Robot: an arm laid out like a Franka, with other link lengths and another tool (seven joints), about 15 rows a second.
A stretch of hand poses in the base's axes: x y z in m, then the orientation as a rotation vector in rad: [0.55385 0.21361 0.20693 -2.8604 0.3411 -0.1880]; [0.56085 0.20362 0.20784 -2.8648 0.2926 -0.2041]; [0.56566 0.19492 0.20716 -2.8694 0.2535 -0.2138]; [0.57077 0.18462 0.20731 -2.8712 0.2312 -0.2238]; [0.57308 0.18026 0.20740 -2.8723 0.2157 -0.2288]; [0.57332 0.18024 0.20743 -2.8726 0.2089 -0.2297]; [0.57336 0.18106 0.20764 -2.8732 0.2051 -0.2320]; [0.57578 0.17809 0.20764 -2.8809 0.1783 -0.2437]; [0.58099 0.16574 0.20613 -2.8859 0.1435 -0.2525]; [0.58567 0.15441 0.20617 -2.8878 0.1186 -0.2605]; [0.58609 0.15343 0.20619 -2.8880 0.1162 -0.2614]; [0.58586 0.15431 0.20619 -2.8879 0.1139 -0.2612]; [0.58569 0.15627 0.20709 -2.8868 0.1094 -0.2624]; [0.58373 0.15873 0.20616 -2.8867 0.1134 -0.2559]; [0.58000 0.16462 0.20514 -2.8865 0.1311 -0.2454]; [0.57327 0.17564 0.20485 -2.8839 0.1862 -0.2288]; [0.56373 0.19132 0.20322 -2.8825 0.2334 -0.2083]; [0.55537 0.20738 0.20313 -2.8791 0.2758 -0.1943]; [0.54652 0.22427 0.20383 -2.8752 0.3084 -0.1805]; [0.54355 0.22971 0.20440 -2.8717 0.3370 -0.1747]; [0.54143 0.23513 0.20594 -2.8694 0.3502 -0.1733]
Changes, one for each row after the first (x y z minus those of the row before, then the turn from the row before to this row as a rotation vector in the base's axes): [0.00700 -0.00999 0.00091 -0.0040 -0.0149 0.0317]; [0.00481 -0.00870 -0.00068 -0.0044 -0.0096 0.0258]; [0.00511 -0.01030 0.00015 -0.0025 -0.0086 0.0143]; [0.00231 -0.00436 0.00009 -0.0014 -0.0046 0.0101]; [0.00024 -0.00002 0.00003 -0.0003 -0.0012 0.0046]; [0.00004 0.00082 0.00021 -0.0008 -0.0018 0.0024]; [0.00242 -0.00297 0.00000 -0.0089 -0.0094 0.0170]; [0.00521 -0.01235 -0.00151 -0.0062 -0.0084 0.0227]; [0.00468 -0.01133 0.00004 -0.0032 -0.0073 0.0161]; [0.00042 -0.00098 0.00002 -0.0004 -0.0008 0.0015]; [-0.00023 0.00088 0.00000 0.0001 -0.0001 0.0016]; [-0.00017 0.00196 0.00090 0.0008 -0.0013 0.0030]; [-0.00196 0.00246 -0.00093 0.0009 0.0047 -0.0021]; [-0.00373 0.00589 -0.00102 0.0017 0.0085 -0.0111]; [-0.00673 0.01102 -0.00029 0.0047 0.0156 -0.0359]; [-0.00954 0.01568 -0.00163 0.0031 0.0177 -0.0303]; [-0.00836 0.01606 -0.00009 0.0037 0.0128 -0.0276]; [-0.00885 0.01689 0.00070 0.0040 0.0117 -0.0210]; [-0.00297 0.00544 0.00057 0.0025 0.0061 -0.0190]; [-0.00212 0.00542 0.00154 0.0016 0.0019 -0.0089]
